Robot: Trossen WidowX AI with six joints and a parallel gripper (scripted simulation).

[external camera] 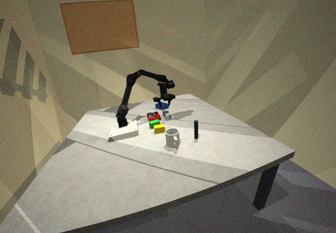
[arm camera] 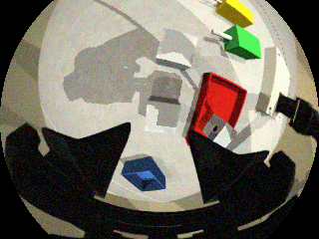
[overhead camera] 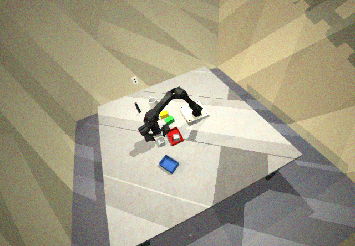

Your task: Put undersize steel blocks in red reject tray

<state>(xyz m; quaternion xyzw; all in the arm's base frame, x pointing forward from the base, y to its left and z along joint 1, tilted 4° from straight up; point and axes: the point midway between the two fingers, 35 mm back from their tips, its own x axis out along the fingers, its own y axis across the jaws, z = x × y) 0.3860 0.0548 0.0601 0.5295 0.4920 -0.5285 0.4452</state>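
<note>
The red reject tray is 12 cm behind my gripper tip and 7 cm below it. Round my gripper tip: green GO gauge 13 cm behind, 15 cm to the right, 5 cm below; blue tray 4 cm ahead, 19 cm to the left, 6 cm below; steel block 2 cm behind, 10 cm to the right, 5 cm below.
</note>
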